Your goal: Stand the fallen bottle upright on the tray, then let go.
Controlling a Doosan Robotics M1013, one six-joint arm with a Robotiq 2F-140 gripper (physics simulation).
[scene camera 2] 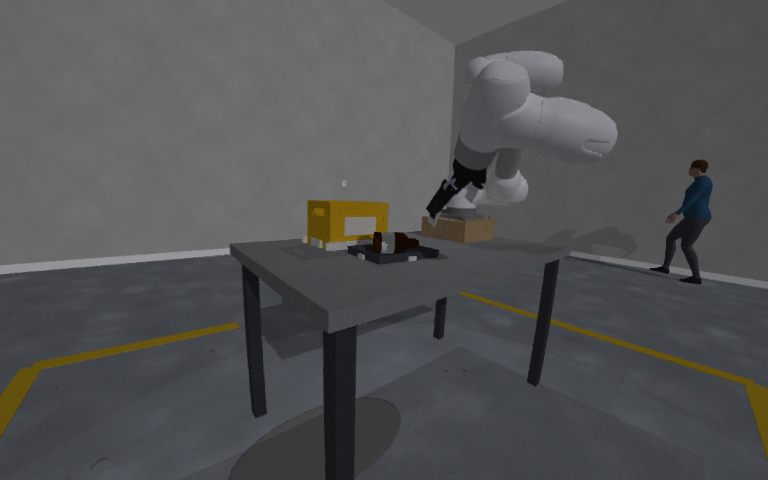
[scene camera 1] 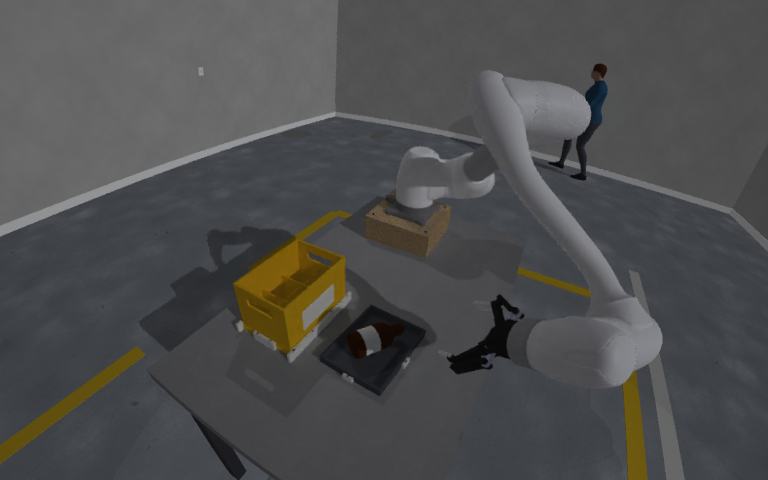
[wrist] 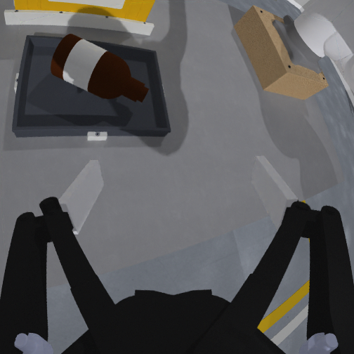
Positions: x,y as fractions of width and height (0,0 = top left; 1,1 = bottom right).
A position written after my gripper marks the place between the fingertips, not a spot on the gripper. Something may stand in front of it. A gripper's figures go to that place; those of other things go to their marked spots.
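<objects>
You'd find my gripper (scene camera 2: 0.59,0.44) 85 cm from the lens, and a brown bottle (scene camera 2: 0.50,0.51) is 94 cm from the lens.
</objects>
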